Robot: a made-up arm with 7 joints. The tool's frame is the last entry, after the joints.
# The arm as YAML. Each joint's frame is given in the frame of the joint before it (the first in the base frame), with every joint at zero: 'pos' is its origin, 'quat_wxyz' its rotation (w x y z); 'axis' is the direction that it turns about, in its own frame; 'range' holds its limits. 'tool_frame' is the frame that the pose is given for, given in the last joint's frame.
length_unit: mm
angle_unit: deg
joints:
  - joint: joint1
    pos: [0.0, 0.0, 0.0]
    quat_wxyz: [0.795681, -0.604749, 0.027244, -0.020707]
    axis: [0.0, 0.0, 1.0]
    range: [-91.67, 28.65]
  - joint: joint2
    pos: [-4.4, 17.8, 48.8]
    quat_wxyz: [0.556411, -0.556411, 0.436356, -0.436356]
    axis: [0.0, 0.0, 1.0]
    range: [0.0, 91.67]
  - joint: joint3
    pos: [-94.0, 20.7, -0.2]
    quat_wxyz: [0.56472, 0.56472, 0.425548, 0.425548]
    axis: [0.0, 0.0, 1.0]
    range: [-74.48, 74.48]
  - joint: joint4
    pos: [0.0, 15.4, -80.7]
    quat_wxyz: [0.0, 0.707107, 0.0, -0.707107]
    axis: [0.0, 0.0, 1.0]
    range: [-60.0, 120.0]
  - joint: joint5
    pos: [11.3, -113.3, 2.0]
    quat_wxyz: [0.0, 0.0, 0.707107, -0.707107]
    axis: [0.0, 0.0, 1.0]
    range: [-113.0, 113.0]
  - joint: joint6
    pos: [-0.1, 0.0, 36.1]
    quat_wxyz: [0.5, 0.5, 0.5, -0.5]
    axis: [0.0, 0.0, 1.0]
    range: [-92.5, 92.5]
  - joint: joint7
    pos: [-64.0, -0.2, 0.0]
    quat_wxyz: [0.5, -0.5, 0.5, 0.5]
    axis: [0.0, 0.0, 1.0]
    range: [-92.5, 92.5]
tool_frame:
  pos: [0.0, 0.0, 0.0]
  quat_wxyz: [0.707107, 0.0, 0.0, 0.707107]
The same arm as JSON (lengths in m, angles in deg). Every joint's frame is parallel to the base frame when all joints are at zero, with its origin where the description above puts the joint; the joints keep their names.
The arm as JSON. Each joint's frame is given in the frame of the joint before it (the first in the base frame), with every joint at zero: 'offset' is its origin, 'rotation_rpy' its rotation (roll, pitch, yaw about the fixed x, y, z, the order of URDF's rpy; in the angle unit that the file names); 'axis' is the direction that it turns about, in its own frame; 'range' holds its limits. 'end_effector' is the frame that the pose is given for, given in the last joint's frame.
{"length_unit": "m", "angle_unit": "deg", "chain": [
  {"id": "joint1", "offset": [0.0, 0.0, 0.0], "rotation_rpy": [0.0, 0.0, 0.0], "axis": [0.068403, 0.961235, 0.26711], "range": [-91.67, 28.65]},
  {"id": "joint2", "offset": [-0.0011, 0.052, -0.004], "rotation_rpy": [0.0, 0.0, 0.0], "axis": [0.968889, -0.0002, -0.247497], "range": [0.0, 91.67]},
  {"id": "joint3", "offset": [-0.024, 0.006, -0.093], "rotation_rpy": [0.0, 0.0, 0.0], "axis": [0.247497, -0.0001, 0.968889], "range": [-74.48, 74.48]},
  {"id": "joint4", "offset": [-0.005, 0.0, -0.082], "rotation_rpy": [0.0, 0.0, 0.0], "axis": [0.0002, 1.0, 0.0], "range": [-60.0, 120.0]},
  {"id": "joint5", "offset": [0.107, 0.002, -0.039], "rotation_rpy": [0.0, 0.0, 0.0], "axis": [0.968889, -0.0002, -0.247497], "range": [-113.0, 113.0]},
  {"id": "joint6", "offset": [0.035, 0.0, -0.009], "rotation_rpy": [0.0, 0.0, 0.0], "axis": [0.0002, 1.0, 0.0], "range": [-92.5, 92.5]},
  {"id": "joint7", "offset": [0.062, 0.0, -0.016], "rotation_rpy": [0.0, 0.0, 0.0], "axis": [0.247497, -0.0001, 0.968889], "range": [-92.5, 92.5]}
], "end_effector": {"offset": [0.0, 0.0, 0.0], "rotation_rpy": [0.0, 14.33, -0.01]}}

